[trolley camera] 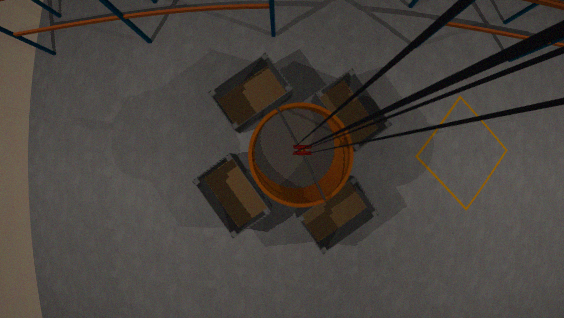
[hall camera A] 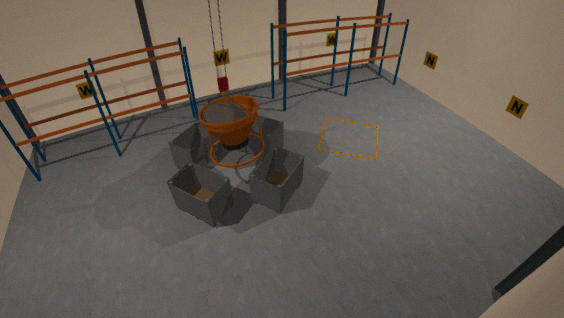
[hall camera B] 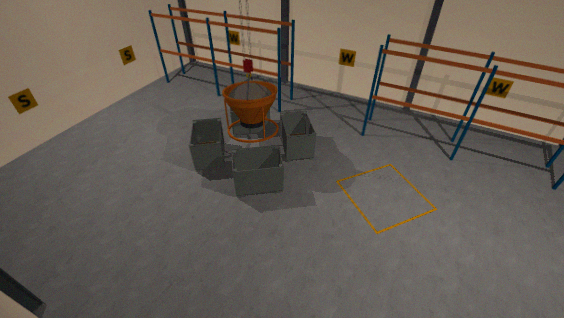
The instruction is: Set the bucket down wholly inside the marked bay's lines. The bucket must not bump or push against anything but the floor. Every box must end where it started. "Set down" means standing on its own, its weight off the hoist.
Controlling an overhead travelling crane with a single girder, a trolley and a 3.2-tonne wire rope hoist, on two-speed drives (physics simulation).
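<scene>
The orange bucket (hall camera A: 235, 132) (hall camera B: 250, 107) (trolley camera: 280, 162) hangs upright from my hook (hall camera A: 224, 93) (hall camera B: 249, 75) (trolley camera: 302, 150) on the ropes, off the floor. Its foot ring shows near or above the level of the box tops; the exact gap is unclear. Several open grey boxes stand around it, among them one box (hall camera A: 217, 200) (hall camera B: 207, 157) (trolley camera: 232, 195) and another box (hall camera A: 267, 190) (hall camera B: 258, 179) (trolley camera: 337, 215). In the trolley view the bucket's rim overlaps the two right-hand boxes. The yellow-lined bay (hall camera A: 377, 142) (hall camera B: 358, 207) (trolley camera: 441, 183) lies apart, right of the boxes.
Blue and orange racks stand along the W wall: one rack (hall camera A: 102, 112) (hall camera B: 475, 112) and another rack (hall camera A: 284, 70) (hall camera B: 213, 57). An orange rack beam (trolley camera: 200, 8) crosses the top of the trolley view. Dark posts stand at the walls.
</scene>
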